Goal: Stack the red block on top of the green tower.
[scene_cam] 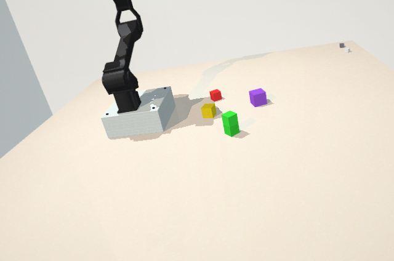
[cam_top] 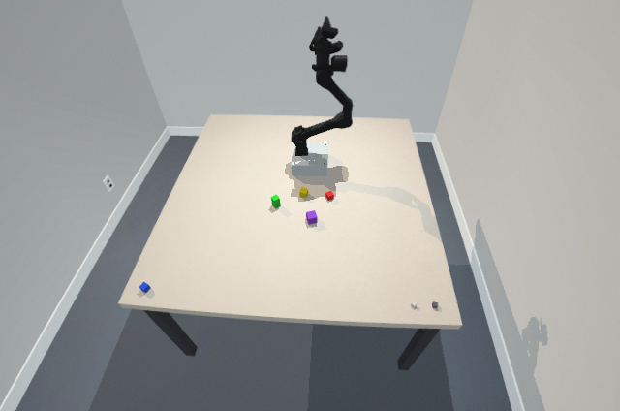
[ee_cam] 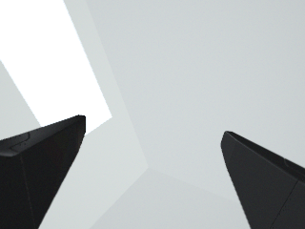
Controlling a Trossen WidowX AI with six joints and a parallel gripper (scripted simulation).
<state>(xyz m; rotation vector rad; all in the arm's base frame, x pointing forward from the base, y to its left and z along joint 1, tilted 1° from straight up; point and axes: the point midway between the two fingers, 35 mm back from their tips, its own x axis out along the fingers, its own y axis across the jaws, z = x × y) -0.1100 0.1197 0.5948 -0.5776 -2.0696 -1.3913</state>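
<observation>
Right now my gripper tip is 68 cm above the red block, 40 cm short of it and 3 cm to the right of it. The rest, counted from my gripper tip: blue block (88 cm ahead, 72 cm to the right, 68 cm below); then purple block (67 cm below, 54 cm ahead, 6 cm to the right); then yellow block (68 cm below, 38 cm ahead, 10 cm to the right).
</observation>
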